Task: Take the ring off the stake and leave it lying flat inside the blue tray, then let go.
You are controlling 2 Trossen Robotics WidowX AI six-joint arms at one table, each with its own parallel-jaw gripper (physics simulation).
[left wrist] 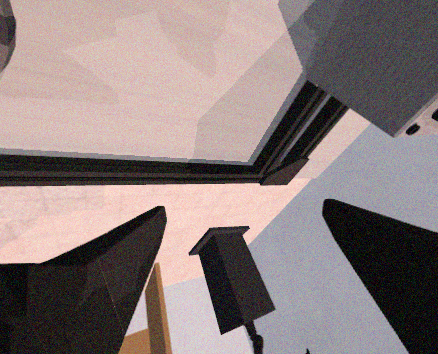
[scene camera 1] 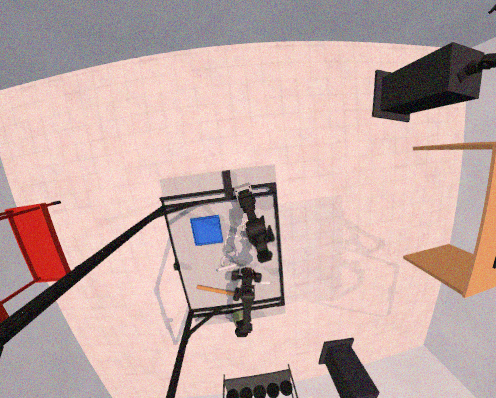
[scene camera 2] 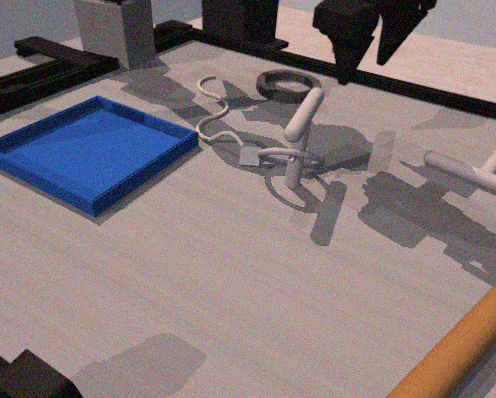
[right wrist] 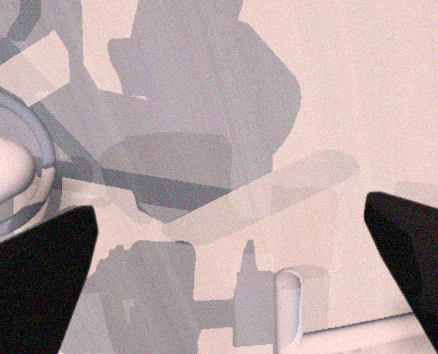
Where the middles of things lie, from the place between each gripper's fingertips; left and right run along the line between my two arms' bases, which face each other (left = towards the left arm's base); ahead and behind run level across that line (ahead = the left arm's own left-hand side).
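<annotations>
Counting from my right hand, I find the white stake [scene camera 2: 297, 131] 130 mm behind, 10 mm to the left and 90 mm below. The pale ring [scene camera 2: 250, 156] is also 130 mm behind that hand, though 30 mm to the left of it and 80 mm below it. Then there is the hammer [scene camera 2: 458, 352], which lies 180 mm behind my right hand, 260 mm to the right of it and 80 mm below it, while the white cylinder [right wrist: 289, 283] stands 110 mm ahead of the same hand, 160 mm to the right and 100 mm below.
As for the blue tray [scene camera 2: 91, 155], my left hand is 37 cm past it, 12 cm to the left of it and 12 cm above it. From my left hand, the white stake is 24 cm behind, 35 cm to the right and 11 cm below, and the pale ring is 24 cm behind, 33 cm to the right and 10 cm below. The white cylinder is 51 cm to the right of my left hand and 12 cm below it.
</annotations>
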